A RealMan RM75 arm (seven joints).
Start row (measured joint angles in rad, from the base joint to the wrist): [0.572, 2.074, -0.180, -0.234, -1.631, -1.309, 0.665]
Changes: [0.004, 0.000, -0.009, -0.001, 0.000, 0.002, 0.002]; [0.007, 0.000, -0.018, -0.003, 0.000, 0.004, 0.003]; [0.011, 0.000, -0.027, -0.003, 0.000, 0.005, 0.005]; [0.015, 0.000, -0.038, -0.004, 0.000, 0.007, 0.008]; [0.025, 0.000, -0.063, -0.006, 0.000, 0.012, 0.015]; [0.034, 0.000, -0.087, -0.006, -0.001, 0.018, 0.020]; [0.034, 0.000, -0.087, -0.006, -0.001, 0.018, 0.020]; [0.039, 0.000, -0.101, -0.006, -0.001, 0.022, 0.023]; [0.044, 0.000, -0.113, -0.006, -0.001, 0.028, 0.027]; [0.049, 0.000, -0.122, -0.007, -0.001, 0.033, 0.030]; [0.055, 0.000, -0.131, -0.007, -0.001, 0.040, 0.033]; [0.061, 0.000, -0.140, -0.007, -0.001, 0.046, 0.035]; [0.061, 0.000, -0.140, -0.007, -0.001, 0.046, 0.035]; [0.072, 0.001, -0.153, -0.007, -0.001, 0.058, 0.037]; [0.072, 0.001, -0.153, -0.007, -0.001, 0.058, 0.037]
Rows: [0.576, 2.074, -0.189, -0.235, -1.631, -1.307, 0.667]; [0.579, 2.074, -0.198, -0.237, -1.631, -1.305, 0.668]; [0.583, 2.074, -0.207, -0.237, -1.631, -1.304, 0.670]; [0.587, 2.074, -0.218, -0.238, -1.631, -1.302, 0.673]; [0.597, 2.074, -0.243, -0.240, -1.631, -1.297, 0.680]; [0.606, 2.074, -0.267, -0.240, -1.632, -1.291, 0.685]; [0.606, 2.074, -0.267, -0.240, -1.632, -1.291, 0.685]; [0.611, 2.074, -0.281, -0.240, -1.632, -1.287, 0.688]; [0.616, 2.074, -0.293, -0.240, -1.632, -1.281, 0.692]; [0.621, 2.074, -0.302, -0.241, -1.632, -1.276, 0.695]; [0.627, 2.074, -0.311, -0.241, -1.632, -1.269, 0.698]; [0.633, 2.074, -0.320, -0.241, -1.632, -1.263, 0.700]; [0.633, 2.074, -0.320, -0.241, -1.632, -1.263, 0.700]; [0.644, 2.075, -0.333, -0.241, -1.632, -1.251, 0.702]; [0.644, 2.075, -0.333, -0.241, -1.632, -1.251, 0.702]
